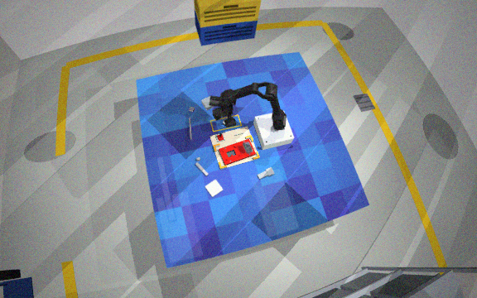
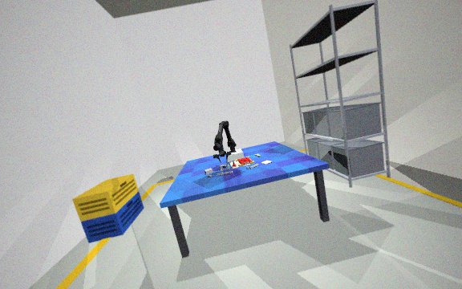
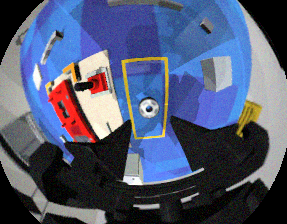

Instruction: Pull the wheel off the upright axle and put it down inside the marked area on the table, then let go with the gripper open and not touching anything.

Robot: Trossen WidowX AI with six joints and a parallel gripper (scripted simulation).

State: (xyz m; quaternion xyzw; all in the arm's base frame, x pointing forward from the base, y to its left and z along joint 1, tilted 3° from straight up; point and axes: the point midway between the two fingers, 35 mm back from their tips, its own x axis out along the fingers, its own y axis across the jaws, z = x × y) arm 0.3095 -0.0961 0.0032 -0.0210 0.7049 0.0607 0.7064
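The wheel is 4 cm below my gripper tip. From my gripper tip the other things lie so: flat tile: 13 cm ahead, 42 cm to the left, 4 cm below; then thin rod: 23 cm ahead, 1 cm to the left, 4 cm below.
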